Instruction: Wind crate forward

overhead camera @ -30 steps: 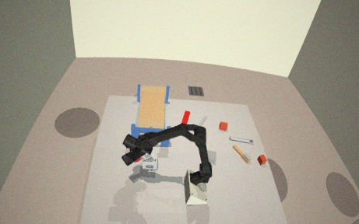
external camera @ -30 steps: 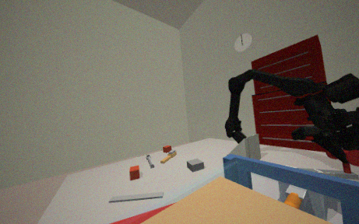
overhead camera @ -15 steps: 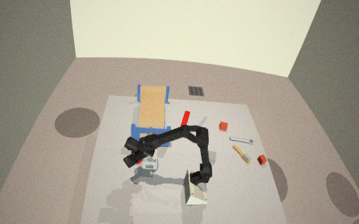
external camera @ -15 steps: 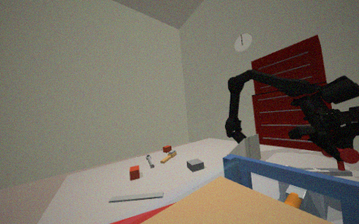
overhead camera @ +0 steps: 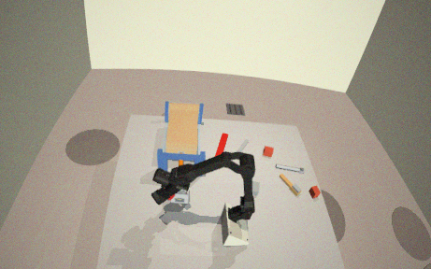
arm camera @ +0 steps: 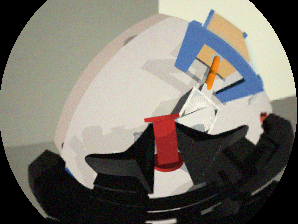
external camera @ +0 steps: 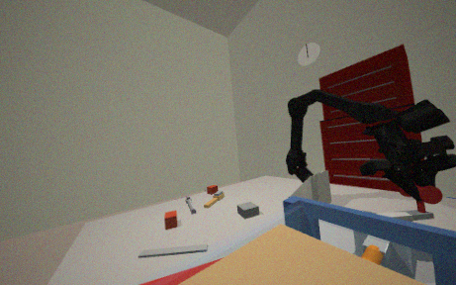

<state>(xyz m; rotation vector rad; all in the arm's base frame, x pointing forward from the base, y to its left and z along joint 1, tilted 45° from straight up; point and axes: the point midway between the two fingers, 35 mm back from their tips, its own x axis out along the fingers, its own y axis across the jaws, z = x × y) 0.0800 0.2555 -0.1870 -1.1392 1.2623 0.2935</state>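
Right now the winch handle is 2 cm ahead of my gripper tip, 3 cm to the right of it and 3 cm below it. The rest, counted from my gripper tip: red knob 1 cm behind, 1 cm to the right; blue frame 23 cm ahead, 6 cm to the right, 3 cm below; grey winch 6 cm ahead, 7 cm to the right, 10 cm below.
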